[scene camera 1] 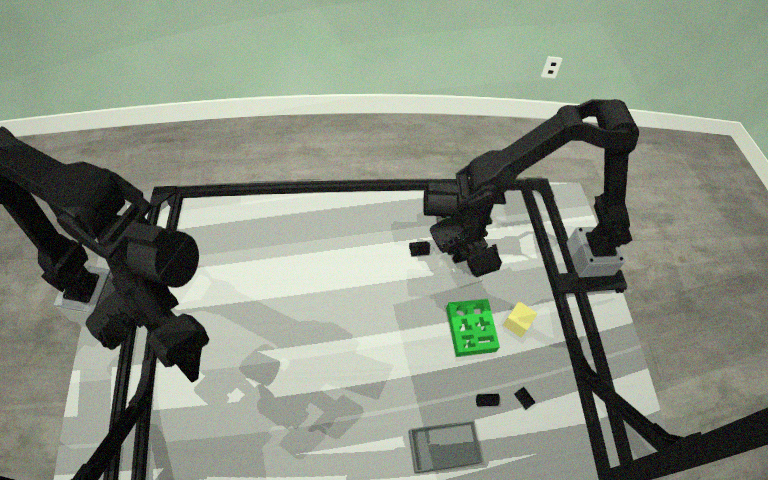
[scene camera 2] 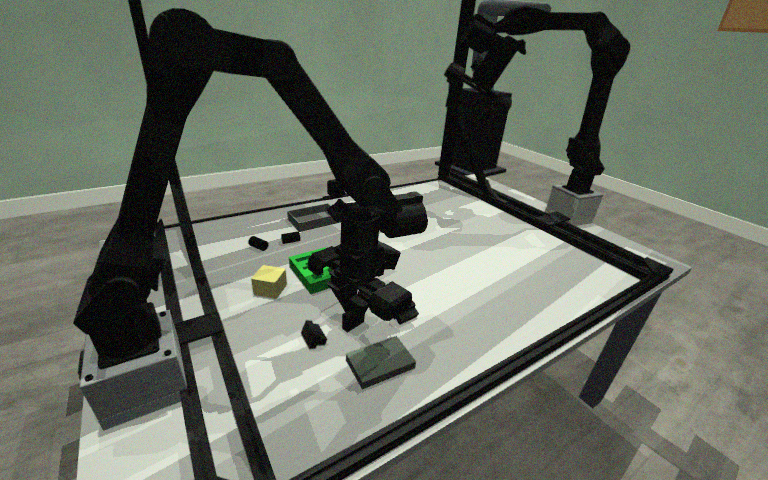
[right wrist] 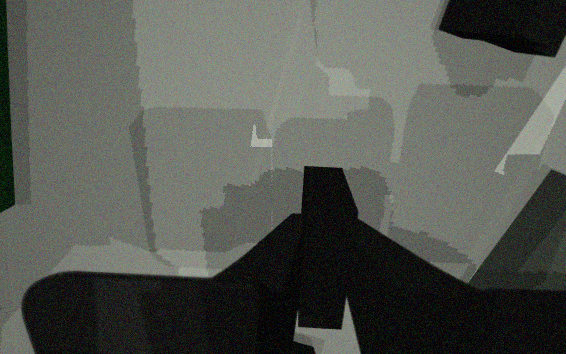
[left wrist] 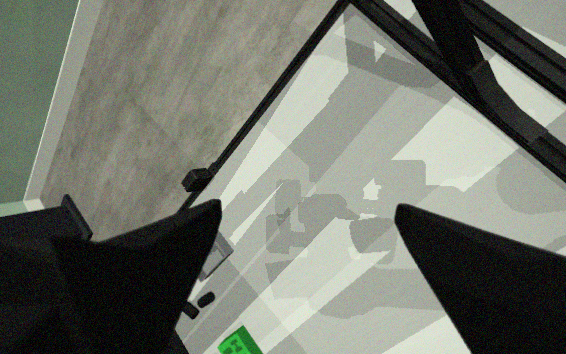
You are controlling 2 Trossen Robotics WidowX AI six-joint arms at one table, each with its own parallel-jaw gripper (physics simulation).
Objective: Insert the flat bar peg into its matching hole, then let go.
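Note:
The flat bar peg [right wrist: 324, 187] is a dark bar, upright in the right wrist view, between the fingers of my right gripper [right wrist: 321, 227] [scene camera 1: 459, 256] [scene camera 2: 355, 311], which is shut on it. Its ends show above and below the fingertips. In scene camera 1 the arm hides it. The green hole board [scene camera 1: 476, 350] [scene camera 2: 316, 285] [left wrist: 249, 341] lies flat, nearer the camera than my right gripper in scene camera 1. A narrow rectangular slot [scene camera 1: 485, 339] shows in its near right part. My left gripper [left wrist: 307, 209] is open and empty, high at the left of scene camera 1.
A yellow block [scene camera 1: 519, 318] [scene camera 2: 269, 281] stands beside the board. Two dark pegs [scene camera 1: 487, 399] [scene camera 1: 524, 397] lie near a grey tray [scene camera 1: 412, 452]. Another dark peg [scene camera 1: 419, 248] lies near my right gripper. A dark peg [scene camera 2: 313, 333] and a grey slab [scene camera 2: 380, 362] lie in front of it.

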